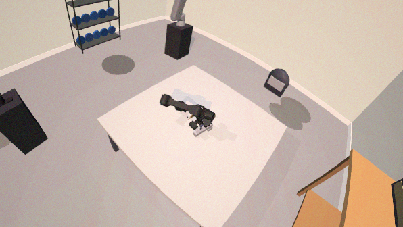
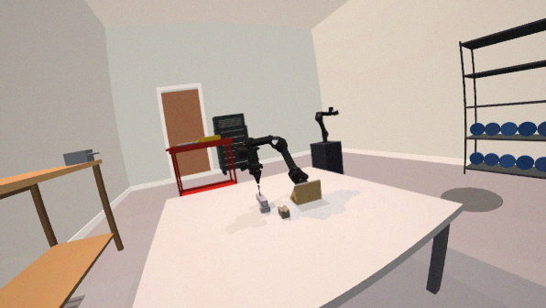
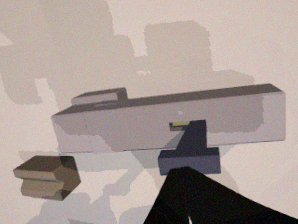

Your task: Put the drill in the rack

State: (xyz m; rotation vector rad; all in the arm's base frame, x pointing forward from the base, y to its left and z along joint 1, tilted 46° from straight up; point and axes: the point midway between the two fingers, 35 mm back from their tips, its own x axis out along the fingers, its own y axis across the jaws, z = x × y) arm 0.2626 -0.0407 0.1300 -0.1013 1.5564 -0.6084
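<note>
My gripper tip is 40 mm above the dark blue key. Round my gripper tip: grey block 10 mm ahead, 40 mm to the left, 90 mm below; brown rack 20 mm behind, 220 mm to the left, 110 mm below.
</note>
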